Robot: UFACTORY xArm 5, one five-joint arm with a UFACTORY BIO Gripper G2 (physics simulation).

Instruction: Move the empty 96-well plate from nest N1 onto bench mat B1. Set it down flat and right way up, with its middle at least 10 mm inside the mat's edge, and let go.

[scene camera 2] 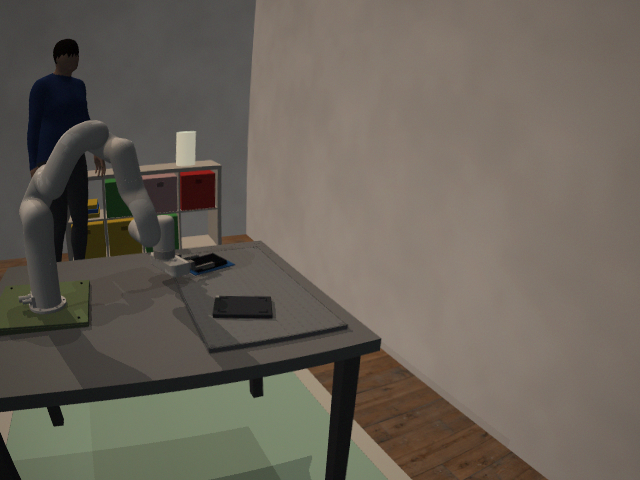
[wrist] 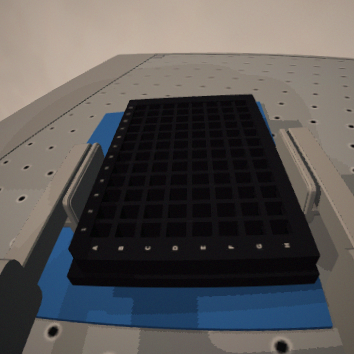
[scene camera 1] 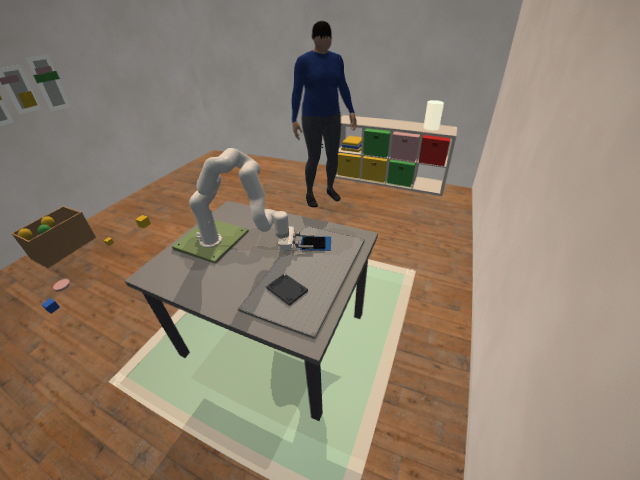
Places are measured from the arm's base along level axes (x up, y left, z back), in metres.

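Pixels of known places: hand, tool point: (scene camera 2: 200,261) (wrist: 186,177) (scene camera 1: 309,241); arm's base, link origin: (scene camera 2: 48,305) (scene camera 1: 211,241).
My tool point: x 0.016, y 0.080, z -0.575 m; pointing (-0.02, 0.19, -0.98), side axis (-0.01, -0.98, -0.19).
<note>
For each thing: its middle in the pictures, then the offset to it from my tool point. Level surfaces: height alone.
- empty black 96-well plate, body centre: (wrist: 190,159) (scene camera 2: 205,262) (scene camera 1: 313,242) dx -0.007, dy +0.004, dz -0.022 m
- blue bench mat B1, surface height: dx -0.021 m
- black nest N1, body centre: (scene camera 2: 242,306) (scene camera 1: 286,288) dx -0.015, dy -0.350, dz +0.024 m
- perforated grey board, surface height: dx -0.023 m
- table, surface height: dx -0.035 m
The empty black 96-well plate (scene camera 1: 316,242) (scene camera 2: 212,260) (wrist: 185,175) is right way up and looks level, its wells facing up. My gripper (scene camera 1: 310,242) (scene camera 2: 203,262) (wrist: 192,177) is shut on it, one finger along each long side. The plate is over the blue bench mat B1 (scene camera 1: 328,246) (scene camera 2: 224,267) (wrist: 250,312), whose blue shows around it in the wrist view. Whether the plate touches the mat or is slightly above it, I cannot tell. The black nest N1 (scene camera 1: 286,289) (scene camera 2: 242,306) holds no plate.
The mat and nest are on a perforated grey board (scene camera 1: 320,289) (scene camera 2: 305,310) (wrist: 30,175) on the table (scene camera 1: 180,284) (scene camera 2: 129,351). My arm stands on a green base plate (scene camera 1: 231,233) (scene camera 2: 74,310). A person (scene camera 1: 319,87) (scene camera 2: 59,103) stands behind the table.
</note>
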